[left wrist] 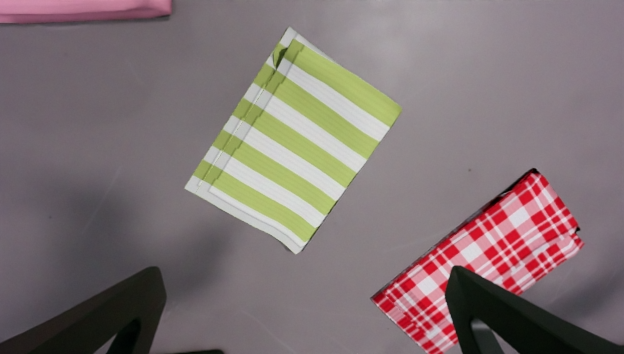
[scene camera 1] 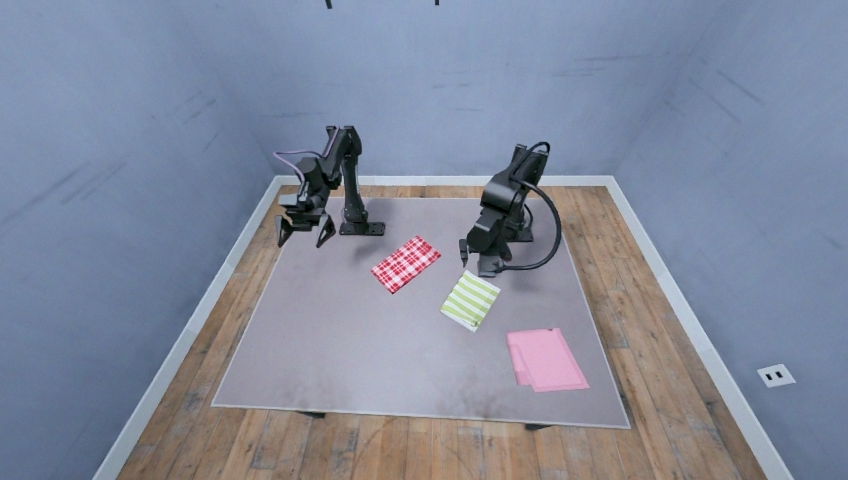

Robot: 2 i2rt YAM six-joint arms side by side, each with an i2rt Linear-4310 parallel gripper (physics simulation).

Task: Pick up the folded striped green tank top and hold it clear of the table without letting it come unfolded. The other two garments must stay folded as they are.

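Note:
The striped green and white tank top (scene camera 1: 470, 301) (left wrist: 295, 145) lies folded flat on the table, at the centre right of scene camera 1 and in the upper middle of the left wrist view. My left gripper (scene camera 1: 484, 260) (left wrist: 306, 280) is open and empty above the table, beyond the tank top's far edge in scene camera 1. One of its fingers is partly hidden there by the wrist. My right gripper (scene camera 1: 299, 245) is open and empty, raised at the far left of the table. A red and white checked garment (scene camera 1: 406, 264) (left wrist: 480, 255) and a pink garment (scene camera 1: 550, 361) (left wrist: 85, 10) lie folded.
The grey table (scene camera 1: 333, 333) (left wrist: 100, 100) carries all three garments. The checked garment lies left of the tank top in scene camera 1, the pink one to its lower right near the table's right edge (scene camera 1: 608, 356). Blue walls stand around.

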